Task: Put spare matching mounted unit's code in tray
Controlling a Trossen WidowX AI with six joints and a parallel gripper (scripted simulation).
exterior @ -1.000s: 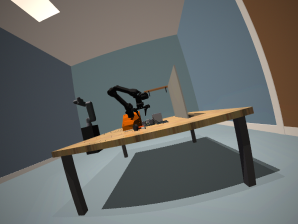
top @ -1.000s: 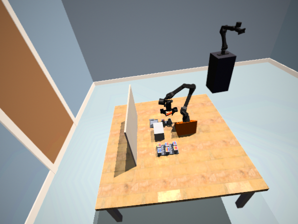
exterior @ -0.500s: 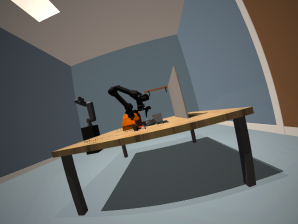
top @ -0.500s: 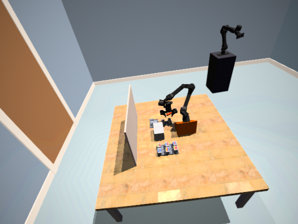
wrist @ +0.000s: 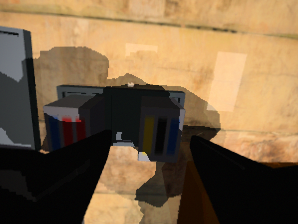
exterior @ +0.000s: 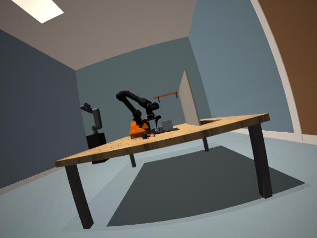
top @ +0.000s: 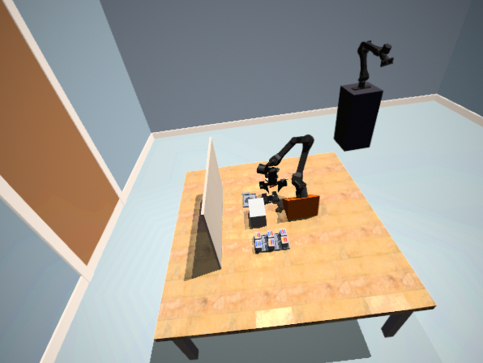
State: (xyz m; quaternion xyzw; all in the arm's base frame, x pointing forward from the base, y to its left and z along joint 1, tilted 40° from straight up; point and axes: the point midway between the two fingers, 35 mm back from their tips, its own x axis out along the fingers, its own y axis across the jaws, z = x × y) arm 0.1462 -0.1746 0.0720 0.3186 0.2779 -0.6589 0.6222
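Right now the grey tray is 170 mm ahead of my gripper tip, 50 mm below it and 20 mm to the right of it. From my gripper tip the other things lie so: mounted unit (160 mm to the left, 140 mm ahead, 10 mm below); white panel (380 mm ahead, 170 mm above, 130 mm to the left).
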